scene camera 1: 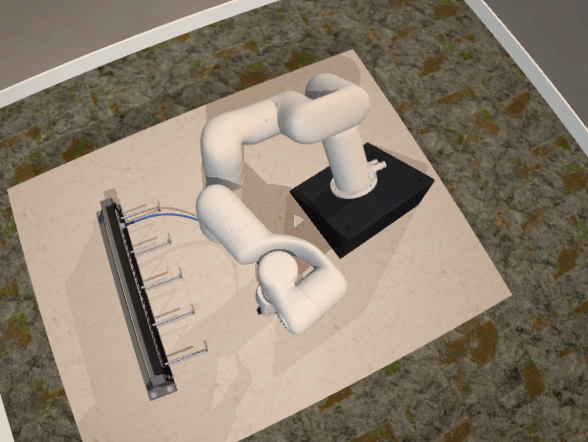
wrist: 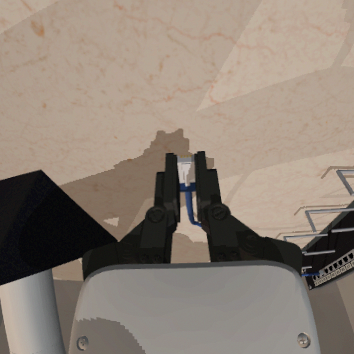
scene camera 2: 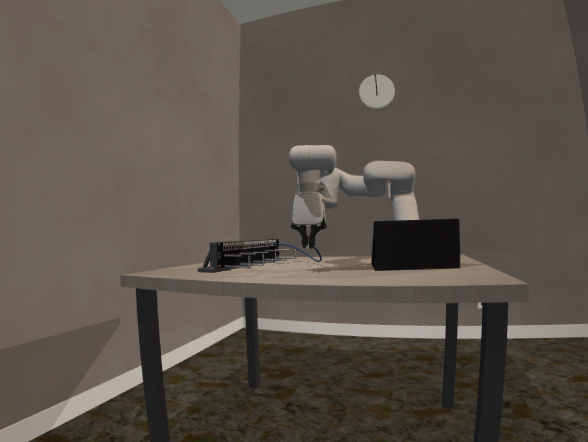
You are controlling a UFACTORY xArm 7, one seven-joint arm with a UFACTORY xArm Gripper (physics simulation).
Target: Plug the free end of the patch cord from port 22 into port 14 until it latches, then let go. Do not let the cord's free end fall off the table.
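Frame: origin at the arm's base, x ahead, y left, z up, level; metres.
Where they show: gripper, fingertip midpoint: [wrist: 185, 164] [scene camera 2: 308, 248]; arm's base, link origin: [scene camera 1: 353, 183] [wrist: 23, 258] [scene camera 2: 409, 244].
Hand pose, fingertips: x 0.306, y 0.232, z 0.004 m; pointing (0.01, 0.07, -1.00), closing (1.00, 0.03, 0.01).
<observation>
Each offset is from my fingertips to the top centre of the thing.
My gripper [scene camera 2: 308, 245] [wrist: 185, 164] points down and is shut on the clear plug @(dx +0.000, dy -0.001, dz +0.011 m) [wrist: 185, 172] at the free end of the blue patch cord. It holds the plug above the table top. The blue cord [scene camera 1: 162, 215] [scene camera 2: 318, 254] [wrist: 190, 210] hangs from the plug in a loop and runs to the far end of the black patch panel @(dx +0.287, dy -0.187, dz +0.022 m) [scene camera 1: 132, 292] [scene camera 2: 250, 252] [wrist: 331, 245]. The panel's row of ports [scene camera 2: 250, 244] [wrist: 336, 268] faces the cord side. The port numbers are too small to read, so I cannot tell which opening is port 14.
Several thin metal cable bars [scene camera 1: 187, 356] [scene camera 2: 249, 260] [wrist: 320, 212] stick out from the panel toward the arm. The black base block [scene camera 1: 370, 200] [scene camera 2: 416, 245] [wrist: 45, 225] stands on the table [scene camera 1: 425, 295] [scene camera 2: 325, 292], on the other side of the gripper from the panel.
</observation>
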